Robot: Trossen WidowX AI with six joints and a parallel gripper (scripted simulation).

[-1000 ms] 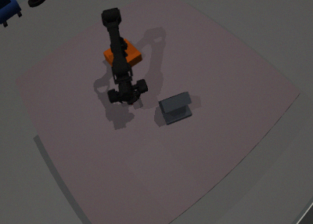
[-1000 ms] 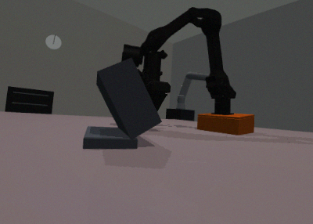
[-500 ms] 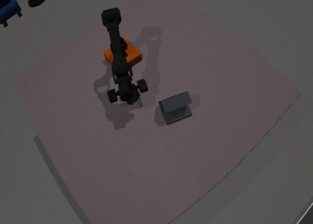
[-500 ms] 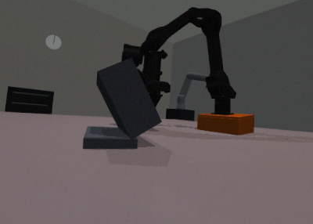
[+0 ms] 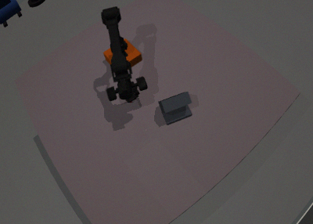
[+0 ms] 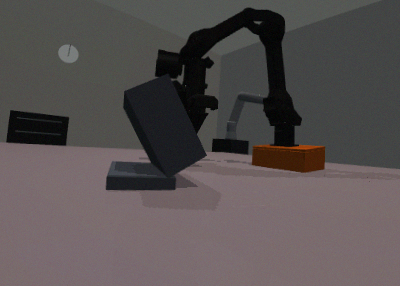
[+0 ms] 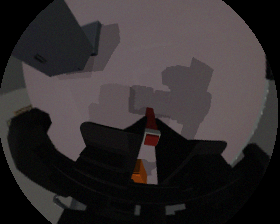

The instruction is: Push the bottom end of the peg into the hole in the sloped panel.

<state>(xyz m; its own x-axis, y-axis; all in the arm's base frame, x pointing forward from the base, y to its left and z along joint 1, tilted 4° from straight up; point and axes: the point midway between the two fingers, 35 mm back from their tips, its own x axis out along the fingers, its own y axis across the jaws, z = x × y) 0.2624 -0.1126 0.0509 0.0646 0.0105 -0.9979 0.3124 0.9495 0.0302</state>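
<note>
Right now the dark grey sloped panel is 16 cm ahead of my gripper tip, 15 cm to the left of it and 2 cm above it. From my gripper tip the other things lie so: red peg 2 cm above.
</note>
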